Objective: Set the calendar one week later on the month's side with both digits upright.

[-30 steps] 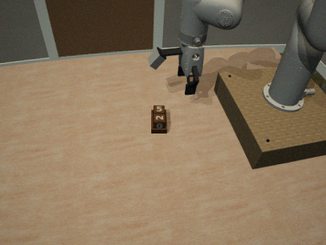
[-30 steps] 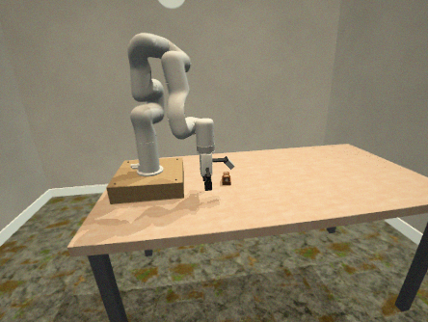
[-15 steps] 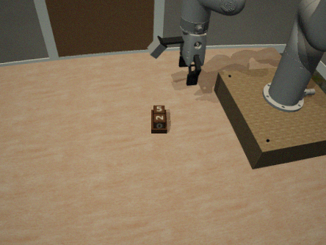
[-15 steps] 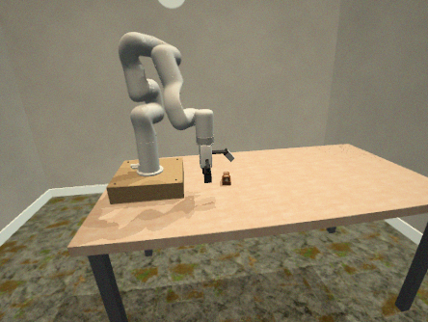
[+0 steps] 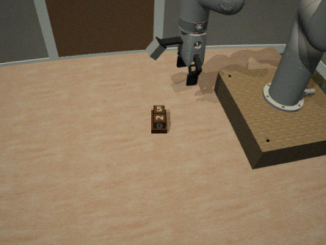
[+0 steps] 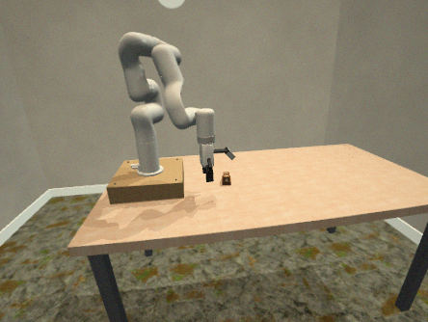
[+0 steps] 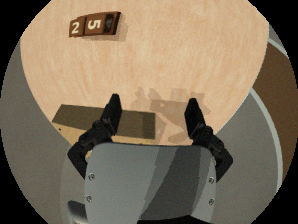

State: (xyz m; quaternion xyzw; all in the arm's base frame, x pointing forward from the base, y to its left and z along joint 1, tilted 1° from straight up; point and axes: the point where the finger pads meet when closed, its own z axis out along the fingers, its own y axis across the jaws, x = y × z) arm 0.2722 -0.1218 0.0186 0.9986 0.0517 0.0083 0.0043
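The cube lies 100 mm ahead of my hand, 130 mm to the left of it and 70 mm below it. The rest, counted from my hand: brown tray: 100 mm ahead, 110 mm to the left, 80 mm below.
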